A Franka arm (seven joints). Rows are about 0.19 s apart.
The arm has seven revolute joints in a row. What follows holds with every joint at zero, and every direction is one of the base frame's. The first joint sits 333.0 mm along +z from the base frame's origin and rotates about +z. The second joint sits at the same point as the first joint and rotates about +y. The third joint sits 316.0 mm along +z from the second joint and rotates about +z. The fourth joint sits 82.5 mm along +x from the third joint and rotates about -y. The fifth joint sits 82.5 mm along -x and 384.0 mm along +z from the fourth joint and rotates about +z. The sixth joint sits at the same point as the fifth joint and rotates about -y. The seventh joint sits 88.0 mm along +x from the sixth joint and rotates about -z. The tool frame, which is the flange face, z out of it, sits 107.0 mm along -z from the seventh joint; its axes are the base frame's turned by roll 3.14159, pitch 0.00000 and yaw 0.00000 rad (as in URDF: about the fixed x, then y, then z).
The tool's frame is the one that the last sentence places.
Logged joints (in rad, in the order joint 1, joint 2, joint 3, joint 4, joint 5, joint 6, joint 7), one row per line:
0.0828, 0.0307, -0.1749, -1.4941, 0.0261, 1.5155, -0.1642
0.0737, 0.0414, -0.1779, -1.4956, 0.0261, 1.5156, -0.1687
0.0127, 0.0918, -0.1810, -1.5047, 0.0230, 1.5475, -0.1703
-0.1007, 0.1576, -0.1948, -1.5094, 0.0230, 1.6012, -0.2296
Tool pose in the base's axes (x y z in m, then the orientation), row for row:
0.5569, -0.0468, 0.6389, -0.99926, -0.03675, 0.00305, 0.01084
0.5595, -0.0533, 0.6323, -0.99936, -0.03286, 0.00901, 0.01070
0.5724, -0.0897, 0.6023, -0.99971, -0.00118, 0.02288, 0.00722
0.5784, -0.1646, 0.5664, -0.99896, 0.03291, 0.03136, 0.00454
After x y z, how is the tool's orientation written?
As a quaternion, x y z w.
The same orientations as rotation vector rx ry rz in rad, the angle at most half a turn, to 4 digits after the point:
-3.1178, -0.1147, 0.0095
-3.1184, -0.1025, 0.0281
-3.1263, -0.0037, 0.0716
-3.1293, 0.1031, 0.0982

